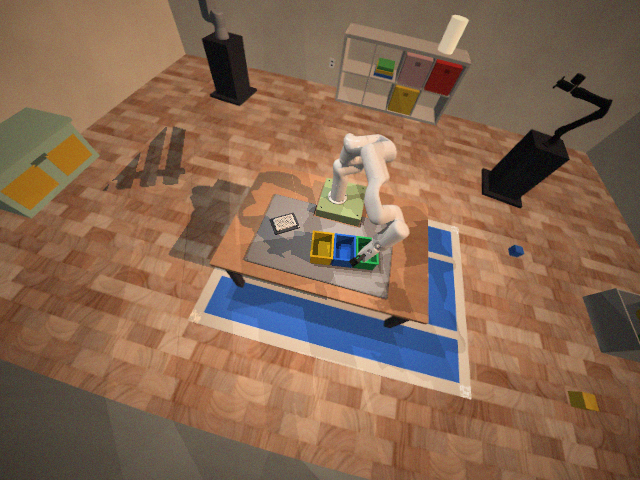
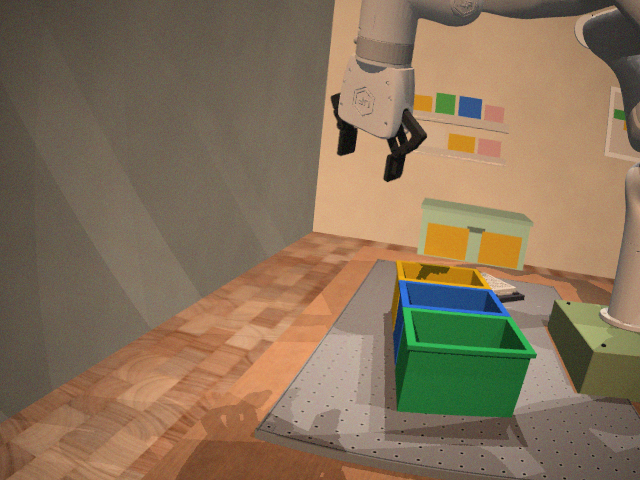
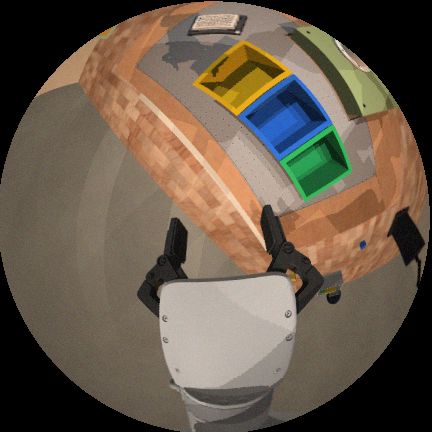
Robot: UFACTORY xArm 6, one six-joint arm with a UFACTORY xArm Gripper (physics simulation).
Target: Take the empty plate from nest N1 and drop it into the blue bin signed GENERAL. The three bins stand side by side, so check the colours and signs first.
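Places are measured from the arm's base along level axes (x ahead, y left, z up), in millimetres.
Where they show: gripper, fingertip midpoint: (image 1: 356, 258) (image 2: 368, 165) (image 3: 220, 218); arm's base at its link origin: (image 1: 337, 197) (image 2: 627, 321).
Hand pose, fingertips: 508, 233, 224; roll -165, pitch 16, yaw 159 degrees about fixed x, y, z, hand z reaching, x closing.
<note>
Things, the pixels of their top centre, and the offset from my fingertips, as dx, dy, dz. Level surfaces: height alone.
- pale plate with a dotted top, top centre: (image 2: 488, 280) (image 1: 284, 221) -199, -475, -261
- dark nest at its top centre: (image 2: 488, 284) (image 1: 284, 222) -199, -475, -270
- blue bin at its top centre: (image 2: 452, 297) (image 3: 288, 114) (image 1: 345, 247) -145, -64, -188
- grey perforated board at its surface level: dz -287
- wooden table at its surface level: dz -301
A pale plate with a dotted top (image 1: 284, 222) (image 2: 497, 284) (image 3: 216, 22) lies in a dark nest (image 2: 513, 298) on the grey board, beyond the yellow bin; no nest label is readable. The blue bin (image 1: 344, 249) (image 2: 449, 298) (image 3: 285, 120) stands between the yellow bin (image 1: 322, 248) (image 2: 461, 275) (image 3: 245, 80) and the green bin (image 1: 373, 262) (image 2: 460, 384) (image 3: 317, 165). No bin signs are readable. The blue bin's visible inside is empty. My gripper (image 1: 354, 261) (image 2: 368, 166) (image 3: 220, 218) is open, with nothing between its fingers, high above the board and away from the plate.
The green base block (image 1: 341, 205) (image 2: 594, 351) (image 3: 360, 80) carries the arm behind the bins. The grey perforated board (image 1: 289, 263) (image 2: 330, 379) (image 3: 205, 107) lies on the wooden table (image 1: 408, 289). A blue cube (image 1: 515, 250) (image 3: 363, 245) lies on the floor.
</note>
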